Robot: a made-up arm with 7 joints. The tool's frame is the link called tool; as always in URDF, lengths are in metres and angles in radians. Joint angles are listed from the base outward.
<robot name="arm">
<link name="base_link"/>
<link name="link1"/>
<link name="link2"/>
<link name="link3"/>
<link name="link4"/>
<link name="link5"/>
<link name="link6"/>
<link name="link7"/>
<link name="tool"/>
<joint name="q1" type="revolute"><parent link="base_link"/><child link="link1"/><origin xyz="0 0.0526 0"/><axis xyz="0 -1 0"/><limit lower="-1.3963" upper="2"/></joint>
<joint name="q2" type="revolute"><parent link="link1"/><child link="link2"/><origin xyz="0 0.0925 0"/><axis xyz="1 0 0"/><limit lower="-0.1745" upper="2"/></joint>
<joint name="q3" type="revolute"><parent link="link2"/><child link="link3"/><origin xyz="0 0 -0.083"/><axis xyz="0 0 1"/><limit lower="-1.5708" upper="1.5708"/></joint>
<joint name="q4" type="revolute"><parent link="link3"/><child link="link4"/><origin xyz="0 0 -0.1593"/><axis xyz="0 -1 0"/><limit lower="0" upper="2.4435"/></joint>
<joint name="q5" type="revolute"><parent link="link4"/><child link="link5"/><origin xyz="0 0 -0.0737"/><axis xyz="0 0 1"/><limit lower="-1.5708" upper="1.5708"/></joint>
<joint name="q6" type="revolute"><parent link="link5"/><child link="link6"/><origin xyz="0 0 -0.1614"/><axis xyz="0 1 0"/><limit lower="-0.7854" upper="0.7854"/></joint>
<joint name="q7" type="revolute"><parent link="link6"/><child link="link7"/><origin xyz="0 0 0"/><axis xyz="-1 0 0"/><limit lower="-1.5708" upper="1.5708"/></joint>
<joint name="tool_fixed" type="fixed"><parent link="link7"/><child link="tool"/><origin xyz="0 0 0"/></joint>
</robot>
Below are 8 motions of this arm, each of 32 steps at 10 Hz.
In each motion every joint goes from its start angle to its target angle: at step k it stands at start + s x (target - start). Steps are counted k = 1, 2, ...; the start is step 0. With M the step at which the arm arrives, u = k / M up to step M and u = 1 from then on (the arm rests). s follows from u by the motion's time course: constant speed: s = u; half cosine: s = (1 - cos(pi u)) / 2; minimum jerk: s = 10 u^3 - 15 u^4 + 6 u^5.
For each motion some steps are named. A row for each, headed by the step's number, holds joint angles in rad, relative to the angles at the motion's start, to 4 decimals.
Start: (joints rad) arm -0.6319 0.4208 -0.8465 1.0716 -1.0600 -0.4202 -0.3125
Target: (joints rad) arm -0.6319 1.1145 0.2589 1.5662 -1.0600 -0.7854 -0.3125
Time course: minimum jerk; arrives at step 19
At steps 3, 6, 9, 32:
3: 0.0000 0.0212 0.0339 0.0151 0.0000 -0.0112 0.0000
6: 0.0000 0.1280 0.2040 0.0913 0.0000 -0.0674 0.0000
9: 0.0000 0.3127 0.4983 0.2229 0.0000 -0.1646 0.0000
32: 0.0000 0.6937 1.1054 0.4946 0.0000 -0.3652 0.0000

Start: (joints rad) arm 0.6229 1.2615 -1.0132 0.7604 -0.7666 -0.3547 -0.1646
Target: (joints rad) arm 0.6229 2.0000 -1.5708 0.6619 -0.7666 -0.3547 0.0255
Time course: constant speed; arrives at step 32
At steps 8, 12, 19, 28, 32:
8: 0.0000 0.1846 -0.1394 -0.0246 0.0000 0.0000 0.0475
12: 0.0000 0.2769 -0.2091 -0.0369 0.0000 0.0000 0.0713
19: 0.0000 0.4385 -0.3311 -0.0585 0.0000 0.0000 0.1129
28: 0.0000 0.6462 -0.4879 -0.0862 0.0000 0.0000 0.1663
32: 0.0000 0.7385 -0.5576 -0.0985 0.0000 0.0000 0.1901

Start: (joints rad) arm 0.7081 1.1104 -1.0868 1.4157 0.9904 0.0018 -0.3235
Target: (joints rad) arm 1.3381 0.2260 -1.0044 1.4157 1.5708 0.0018 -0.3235
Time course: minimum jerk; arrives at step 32
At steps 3, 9, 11, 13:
3: 0.0045 -0.0063 0.0006 0.0000 0.0041 0.0000 0.0000
9: 0.0877 -0.1231 0.0115 0.0000 0.0808 0.0000 0.0000
11: 0.1421 -0.1995 0.0186 0.0000 0.1309 0.0000 0.0000
13: 0.2068 -0.2903 0.0271 0.0000 0.1905 0.0000 0.0000

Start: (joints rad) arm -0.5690 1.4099 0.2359 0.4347 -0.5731 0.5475 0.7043
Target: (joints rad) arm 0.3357 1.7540 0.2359 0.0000 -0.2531 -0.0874 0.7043
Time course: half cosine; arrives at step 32
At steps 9, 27, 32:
9: 0.1654 0.0629 0.0000 -0.0795 0.0585 -0.1161 0.0000
27: 0.8513 0.3238 0.0000 -0.4090 0.3011 -0.5974 0.0000
32: 0.9047 0.3441 0.0000 -0.4347 0.3200 -0.6349 0.0000

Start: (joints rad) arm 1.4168 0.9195 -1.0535 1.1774 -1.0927 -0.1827 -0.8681
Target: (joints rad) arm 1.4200 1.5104 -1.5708 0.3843 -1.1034 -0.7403 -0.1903
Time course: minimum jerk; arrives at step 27
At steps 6, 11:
6: 0.0002 0.0452 -0.0395 -0.0606 -0.0008 -0.0426 0.0518
11: 0.0011 0.1952 -0.1709 -0.2620 -0.0035 -0.1842 0.2239

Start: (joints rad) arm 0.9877 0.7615 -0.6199 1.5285 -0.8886 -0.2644 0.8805
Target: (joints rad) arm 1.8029 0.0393 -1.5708 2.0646 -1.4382 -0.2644 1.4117
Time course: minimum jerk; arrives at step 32
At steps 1, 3, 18, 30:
1: 0.0002 -0.0002 -0.0003 0.0002 -0.0002 0.0000 0.0002
3: 0.0058 -0.0051 -0.0068 0.0038 -0.0039 0.0000 0.0038
18: 0.5021 -0.4449 -0.5857 0.3302 -0.3385 0.0000 0.3272
30: 0.8134 -0.7206 -0.9488 0.5349 -0.5484 0.0000 0.5300

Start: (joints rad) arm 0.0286 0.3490 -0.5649 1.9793 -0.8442 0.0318 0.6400
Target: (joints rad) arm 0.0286 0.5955 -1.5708 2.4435 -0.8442 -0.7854 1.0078
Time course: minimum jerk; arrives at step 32
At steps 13, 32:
13: 0.0000 0.0809 -0.3302 0.1524 0.0000 -0.2683 0.1207
32: 0.0000 0.2465 -1.0059 0.4642 0.0000 -0.8172 0.3678

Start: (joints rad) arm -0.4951 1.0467 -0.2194 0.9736 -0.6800 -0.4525 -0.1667
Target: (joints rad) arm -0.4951 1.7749 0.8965 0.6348 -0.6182 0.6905 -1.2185
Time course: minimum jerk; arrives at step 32
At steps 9, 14, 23, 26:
9: 0.0000 0.1013 0.1553 -0.0472 0.0086 0.1591 -0.1464
14: 0.0000 0.2796 0.4285 -0.1301 0.0237 0.4389 -0.4039
23: 0.0000 0.6269 0.9606 -0.2916 0.0532 0.9839 -0.9054
26: 0.0000 0.6927 1.0615 -0.3223 0.0588 1.0873 -1.0005

